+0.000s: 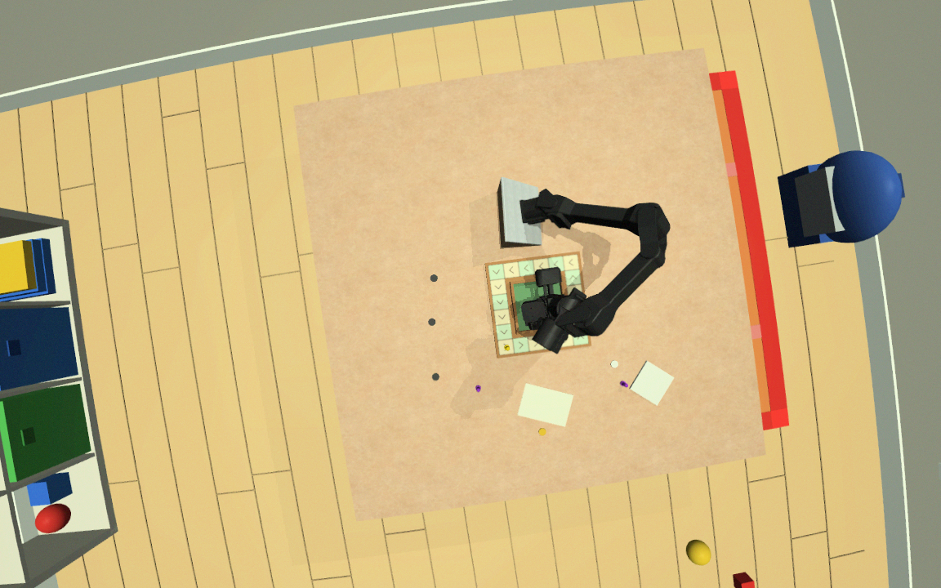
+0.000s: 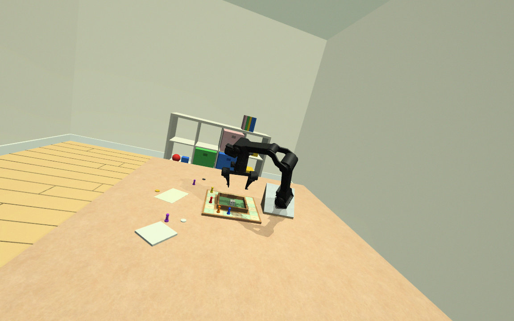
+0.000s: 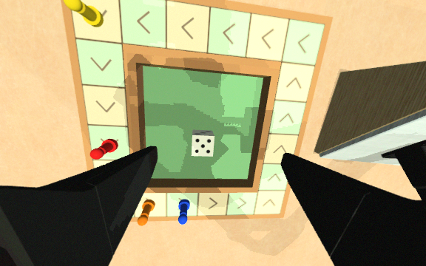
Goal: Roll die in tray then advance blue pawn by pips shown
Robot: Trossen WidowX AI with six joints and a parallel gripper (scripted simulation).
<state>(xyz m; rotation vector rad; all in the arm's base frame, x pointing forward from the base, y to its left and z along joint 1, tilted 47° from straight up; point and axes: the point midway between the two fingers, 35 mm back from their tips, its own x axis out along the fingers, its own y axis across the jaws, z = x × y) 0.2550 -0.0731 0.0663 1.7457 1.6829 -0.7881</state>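
Right now the blue pawn is 30 mm ahead of my gripper tip, 120 mm to the left of it and 80 mm below it. Also, from my gripper tip: white die: 10 mm ahead, 20 mm to the left, 80 mm below; then green tray: 10 mm ahead, 10 mm to the left, 100 mm below; then red pawn: 120 mm ahead, 30 mm to the left, 80 mm below.
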